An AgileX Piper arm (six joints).
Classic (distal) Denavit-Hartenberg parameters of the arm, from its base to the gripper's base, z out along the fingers. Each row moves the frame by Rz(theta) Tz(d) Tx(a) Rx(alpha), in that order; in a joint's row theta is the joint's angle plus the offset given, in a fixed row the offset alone. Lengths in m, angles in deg.
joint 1: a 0, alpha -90, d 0.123, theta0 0
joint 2: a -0.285, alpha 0, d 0, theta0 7.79
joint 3: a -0.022, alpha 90, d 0, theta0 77.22
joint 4: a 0, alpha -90, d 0.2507, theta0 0
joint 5: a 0, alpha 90, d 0, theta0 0
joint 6: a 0, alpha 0, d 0.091, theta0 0
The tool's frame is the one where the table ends.
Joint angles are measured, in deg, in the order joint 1, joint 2, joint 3, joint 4, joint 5, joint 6. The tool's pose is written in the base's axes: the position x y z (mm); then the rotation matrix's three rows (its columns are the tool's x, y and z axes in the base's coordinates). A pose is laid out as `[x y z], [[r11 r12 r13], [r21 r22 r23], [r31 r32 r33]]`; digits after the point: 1 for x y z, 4 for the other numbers.
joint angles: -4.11 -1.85 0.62 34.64 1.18 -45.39
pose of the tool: [53.9 -2.8 209.9], [[0.0784 0.0760 0.9940], [-0.1927 0.9794 -0.0597], [-0.9781 -0.1869 0.0915]]
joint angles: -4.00 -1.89 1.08 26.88 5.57 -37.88
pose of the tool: [54.8 0.2 200.8], [[0.0092 0.0282 0.9996], [-0.1936 0.9807 -0.0259], [-0.9810 -0.1933 0.0144]]
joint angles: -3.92 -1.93 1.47 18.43 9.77 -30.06
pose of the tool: [54.8 1.1 191.7], [[-0.0682 0.0008 0.9977], [-0.2014 0.9794 -0.0146], [-0.9771 -0.2019 -0.0667]]
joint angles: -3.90 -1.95 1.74 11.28 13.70 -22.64
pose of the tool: [54.3 0.5 183.6], [[-0.1446 -0.0072 0.9895], [-0.1927 0.9810 -0.0210], [-0.9705 -0.1937 -0.1433]]
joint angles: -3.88 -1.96 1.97 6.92 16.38 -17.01
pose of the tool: [53.6 -0.5 177.8], [[-0.1983 -0.0013 0.9801], [-0.1668 0.9855 -0.0324], [-0.9658 -0.1700 -0.1956]]
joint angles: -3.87 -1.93 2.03 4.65 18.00 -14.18
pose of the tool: [53.1 -1.3 174.8], [[-0.2294 0.0043 0.9733], [-0.1543 0.9872 -0.0407], [-0.9610 -0.1595 -0.2258]]
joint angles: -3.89 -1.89 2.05 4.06 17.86 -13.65
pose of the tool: [53.1 -1.6 174.9], [[-0.2289 0.0079 0.9734], [-0.1547 0.9870 -0.0444], [-0.9611 -0.1608 -0.2247]]
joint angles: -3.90 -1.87 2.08 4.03 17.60 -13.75
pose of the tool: [53.2 -1.7 175.1], [[-0.2255 0.0086 0.9742], [-0.1571 0.9866 -0.0451], [-0.9615 -0.1632 -0.2211]]
